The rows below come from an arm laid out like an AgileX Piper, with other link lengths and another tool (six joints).
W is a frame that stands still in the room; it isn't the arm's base.
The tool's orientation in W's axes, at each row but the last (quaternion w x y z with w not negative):
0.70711 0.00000 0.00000 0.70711
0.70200 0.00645 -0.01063 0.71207
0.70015 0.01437 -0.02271 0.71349
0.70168 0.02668 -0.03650 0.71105
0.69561 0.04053 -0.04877 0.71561
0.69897 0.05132 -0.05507 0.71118
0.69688 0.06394 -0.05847 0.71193
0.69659 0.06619 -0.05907 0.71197
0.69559 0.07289 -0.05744 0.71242
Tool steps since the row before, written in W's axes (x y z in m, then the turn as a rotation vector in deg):
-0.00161 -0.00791 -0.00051 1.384 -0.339 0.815
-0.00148 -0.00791 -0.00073 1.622 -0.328 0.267
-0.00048 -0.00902 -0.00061 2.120 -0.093 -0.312
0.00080 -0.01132 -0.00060 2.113 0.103 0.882
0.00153 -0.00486 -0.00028 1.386 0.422 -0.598
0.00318 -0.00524 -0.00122 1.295 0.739 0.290
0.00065 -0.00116 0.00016 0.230 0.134 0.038
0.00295 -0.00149 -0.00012 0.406 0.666 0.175
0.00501 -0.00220 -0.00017 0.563 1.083 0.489
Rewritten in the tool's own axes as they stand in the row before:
-0.00791 0.00161 -0.00051 -0.339 -1.384 0.815
-0.00790 0.00160 -0.00053 -0.345 -1.619 0.266
-0.00903 0.00065 -0.00013 -0.150 -2.114 -0.331
-0.01134 -0.00065 0.00040 0.152 -2.127 0.841
-0.00490 -0.00139 0.00032 0.303 -1.389 -0.660
-0.00542 -0.00308 -0.00043 0.751 -1.309 0.171
-0.00113 -0.00062 0.00036 0.134 -0.233 0.017
-0.00155 -0.00292 0.00018 0.678 -0.419 0.060
-0.00230 -0.00495 0.00036 1.142 -0.581 0.296

